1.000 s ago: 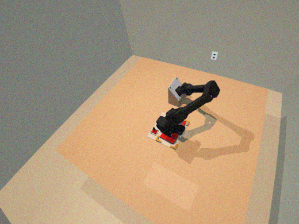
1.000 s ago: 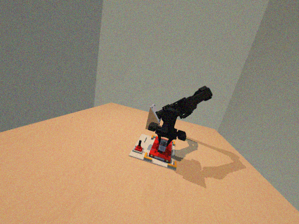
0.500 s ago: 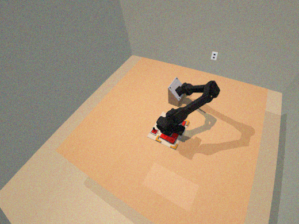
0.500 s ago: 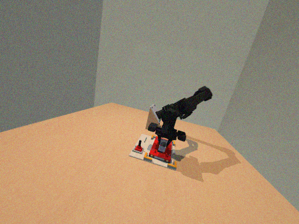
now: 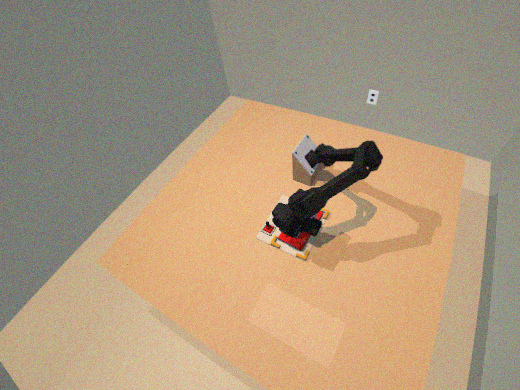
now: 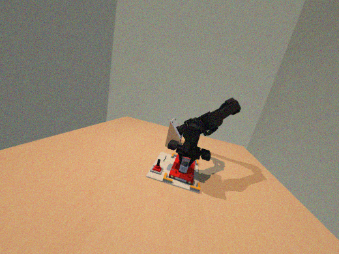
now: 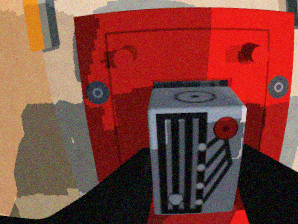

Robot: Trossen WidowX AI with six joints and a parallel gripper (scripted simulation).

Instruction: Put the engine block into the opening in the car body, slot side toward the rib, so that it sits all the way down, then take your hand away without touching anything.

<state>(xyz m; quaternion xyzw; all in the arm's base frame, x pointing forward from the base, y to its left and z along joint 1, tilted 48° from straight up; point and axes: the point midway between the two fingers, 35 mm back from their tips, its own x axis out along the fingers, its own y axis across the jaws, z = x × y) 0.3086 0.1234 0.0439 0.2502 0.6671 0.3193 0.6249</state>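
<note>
Now: gripper tip 10 mm above the engine block. From my gripper tip the other things lie so: grey plate: 20 mm behind, 20 mm to the right, 40 mm below.
</note>
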